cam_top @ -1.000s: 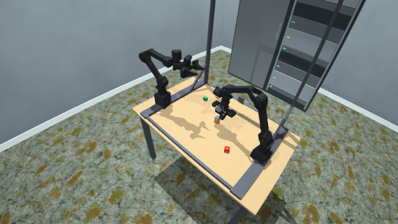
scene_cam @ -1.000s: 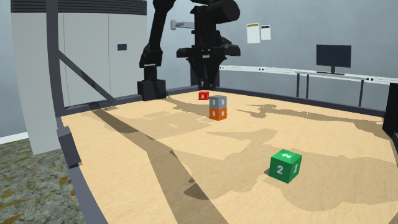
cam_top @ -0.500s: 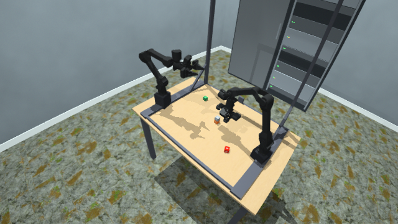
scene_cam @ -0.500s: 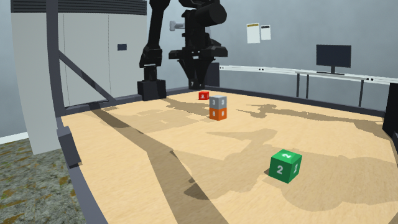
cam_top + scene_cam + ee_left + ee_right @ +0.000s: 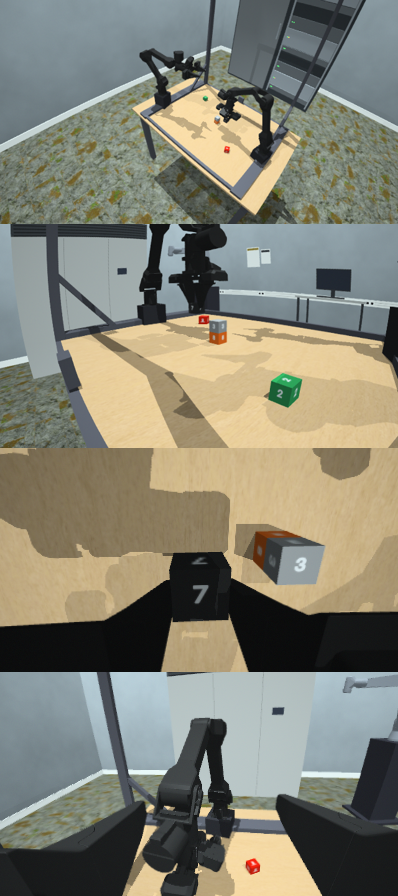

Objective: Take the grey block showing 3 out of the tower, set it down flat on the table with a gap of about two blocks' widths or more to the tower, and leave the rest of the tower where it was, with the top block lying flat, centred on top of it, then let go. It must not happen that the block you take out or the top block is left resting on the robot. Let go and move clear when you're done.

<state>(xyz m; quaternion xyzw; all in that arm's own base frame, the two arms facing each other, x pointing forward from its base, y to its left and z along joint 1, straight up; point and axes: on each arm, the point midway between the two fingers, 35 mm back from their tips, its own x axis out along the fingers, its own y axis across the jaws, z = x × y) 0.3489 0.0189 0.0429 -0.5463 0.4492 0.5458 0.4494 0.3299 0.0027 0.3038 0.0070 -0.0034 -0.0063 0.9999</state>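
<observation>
The grey block showing 3 is 7 cm behind my right hand, 16 cm to the left of it and 38 cm below it.
</observation>
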